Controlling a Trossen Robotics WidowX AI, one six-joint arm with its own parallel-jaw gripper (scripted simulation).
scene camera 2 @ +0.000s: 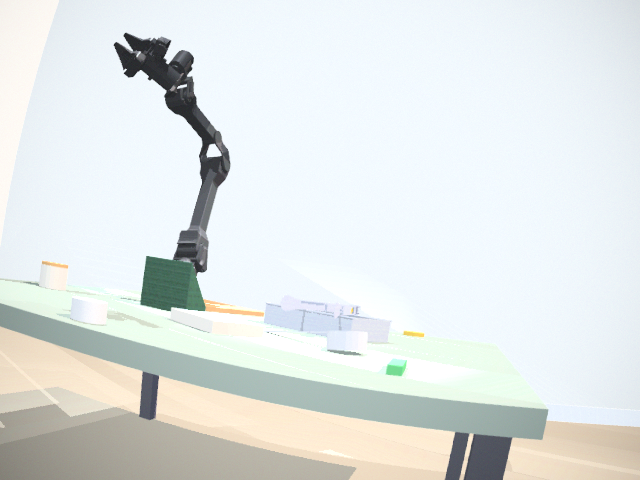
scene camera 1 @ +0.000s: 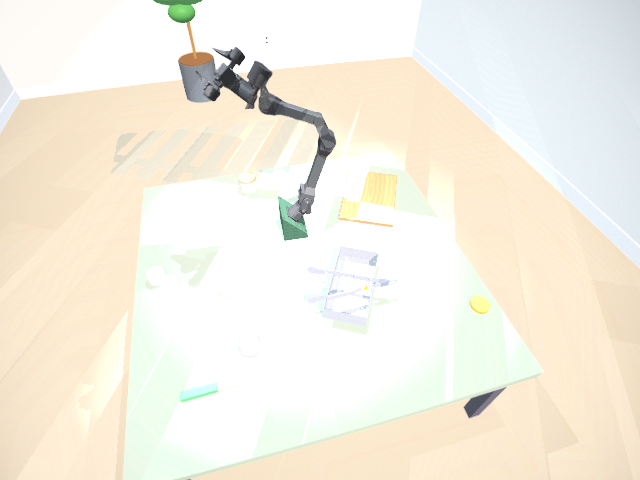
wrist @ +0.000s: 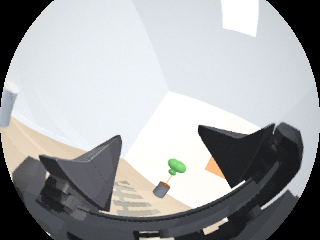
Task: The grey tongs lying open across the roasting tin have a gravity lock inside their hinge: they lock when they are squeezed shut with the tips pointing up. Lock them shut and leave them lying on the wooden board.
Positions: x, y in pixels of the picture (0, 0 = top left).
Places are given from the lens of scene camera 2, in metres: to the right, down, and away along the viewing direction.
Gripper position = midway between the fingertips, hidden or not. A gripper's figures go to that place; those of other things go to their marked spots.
my gripper [scene camera 2: 119, 38]: -0.52, -0.53, 1.35
pale flat block [scene camera 2: 220, 324]: -0.19, 0.16, 1.08
roasting tin [scene camera 2: 315, 321]: -0.01, 0.20, 1.44
The marked spots on the roasting tin and the pale flat block are 0.40 m apart.
